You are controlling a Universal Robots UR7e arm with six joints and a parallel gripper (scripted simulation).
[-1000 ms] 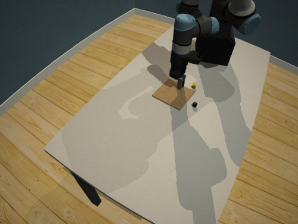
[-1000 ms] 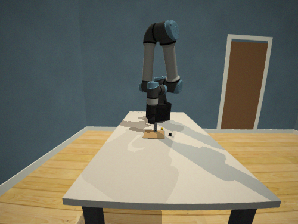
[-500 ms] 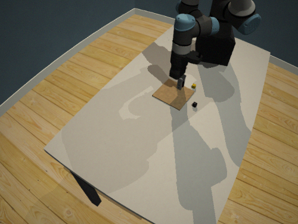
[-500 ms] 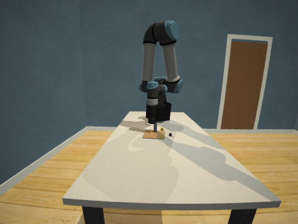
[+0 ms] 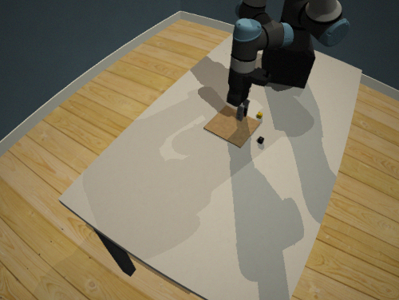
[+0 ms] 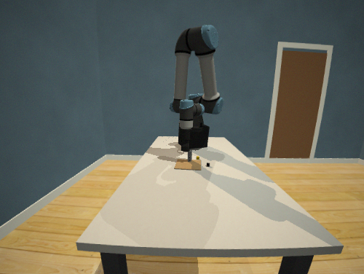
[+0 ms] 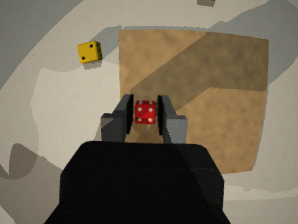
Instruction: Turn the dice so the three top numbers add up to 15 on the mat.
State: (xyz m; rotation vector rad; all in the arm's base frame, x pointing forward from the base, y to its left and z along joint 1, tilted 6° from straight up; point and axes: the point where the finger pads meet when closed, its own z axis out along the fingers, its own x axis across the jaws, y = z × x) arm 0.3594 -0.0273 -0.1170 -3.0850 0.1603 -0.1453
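Right now my hand is 10 mm above the red die. From my hand the other things lie so: black die: 60 mm ahead, 100 mm to the left, 20 mm below; then yellow die: 40 mm behind, 50 mm to the left, 20 mm below; then brown mat: 50 mm ahead, 10 mm to the right, 20 mm below.
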